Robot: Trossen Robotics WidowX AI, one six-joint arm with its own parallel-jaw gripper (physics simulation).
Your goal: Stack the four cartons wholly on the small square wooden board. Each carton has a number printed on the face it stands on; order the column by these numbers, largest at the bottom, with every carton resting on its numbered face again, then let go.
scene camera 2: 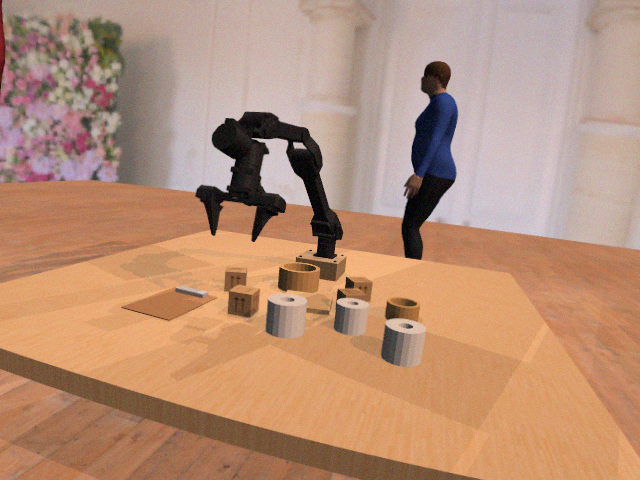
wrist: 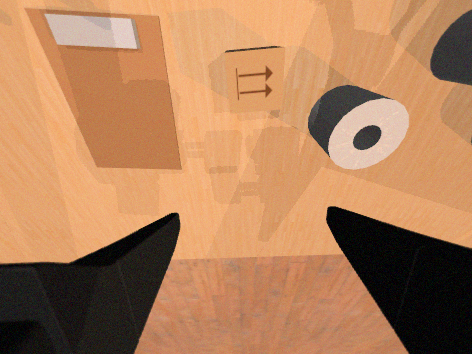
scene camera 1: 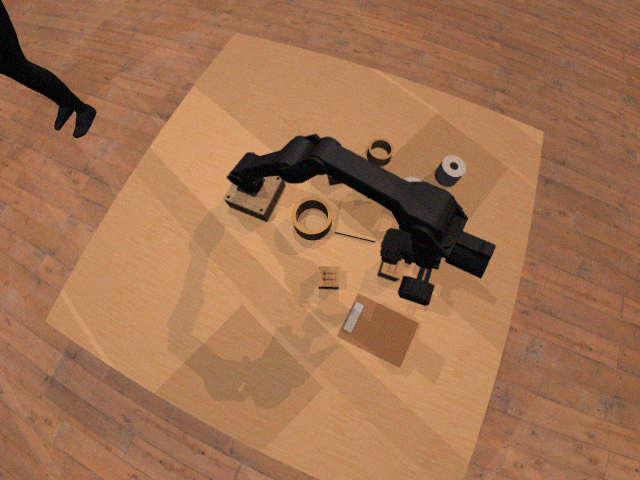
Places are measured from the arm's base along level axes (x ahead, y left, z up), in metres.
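Pixels of known places: gripper, fingertip midpoint: [scene camera 2: 232,238] [wrist: 253,216] [scene camera 1: 425,269]; arm's base at its link origin: [scene camera 2: 325,255] [scene camera 1: 250,184].
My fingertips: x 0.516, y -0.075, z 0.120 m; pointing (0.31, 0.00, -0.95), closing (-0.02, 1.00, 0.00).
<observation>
Ahead of a thing's pixels: the offset from my fingertips to its top centre.
My gripper [scene camera 1: 406,268] [scene camera 2: 233,237] [wrist: 253,216] is open and empty, high above the table. One carton {dx -0.053, dy +0.012, dz -0.123 m} [scene camera 1: 389,270] [scene camera 2: 243,301] [wrist: 255,82] lies below it, beside the clipboard; two arrows mark its upper face. A second carton {dx -0.199, dy -0.082, dz -0.123 m} [scene camera 1: 328,277] [scene camera 2: 235,279] stands nearer the arm's base. A third carton {dx -0.306, dy +0.226, dz -0.123 m} [scene camera 2: 360,287] and a fourth carton {dx -0.181, dy +0.232, dz -0.123 m} [scene camera 2: 352,293] stand close together right of the board in scene camera 2; a white roll partly hides the fourth. The small wooden board {dx -0.188, dy +0.121, dz -0.165 m} [scene camera 1: 356,223] [scene camera 2: 319,303] shows no carton on it in its visible part. The numbered faces are hidden.
A brown clipboard {dx -0.019, dy -0.155, dz -0.165 m} [scene camera 1: 385,333] [scene camera 2: 165,305] [wrist: 125,115] lies flat. A large ring {dx -0.310, dy +0.057, dz -0.117 m} [scene camera 1: 312,236] [scene camera 2: 298,283] and a small ring {dx -0.208, dy +0.355, dz -0.135 m} [scene camera 1: 378,162] [scene camera 2: 400,314] stand near the board. White rolls {dx +0.001, dy +0.132, dz -0.108 m} [scene camera 2: 285,317] {dx -0.077, dy +0.254, dz -0.117 m} [scene camera 2: 351,318] {dx +0.019, dy +0.375, dz -0.111 m} [scene camera 2: 403,345] stand in front in scene camera 2.
</observation>
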